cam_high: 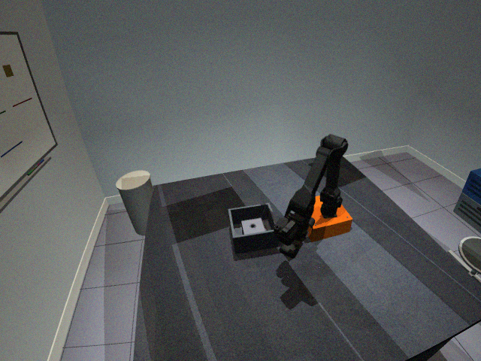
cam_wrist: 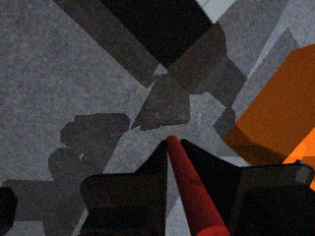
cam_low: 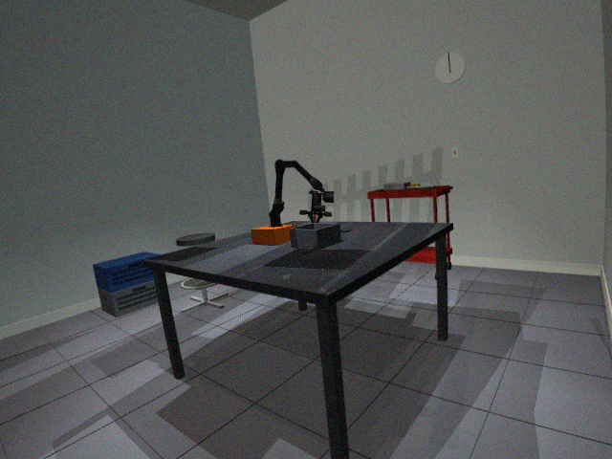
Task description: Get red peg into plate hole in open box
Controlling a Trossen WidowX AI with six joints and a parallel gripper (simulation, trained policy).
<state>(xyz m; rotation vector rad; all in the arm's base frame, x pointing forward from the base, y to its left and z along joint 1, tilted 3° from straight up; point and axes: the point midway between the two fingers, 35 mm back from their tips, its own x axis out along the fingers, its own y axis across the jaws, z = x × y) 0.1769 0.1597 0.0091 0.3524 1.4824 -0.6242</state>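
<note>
Right now my gripper tip is 170 mm short of the plate, 140 mm to the left of it and 10 mm above it. From my gripper tip the other things lie so: red peg (10 mm to the left, 40 mm above); grey box (170 mm ahead, 140 mm to the right, 30 mm below).
</note>
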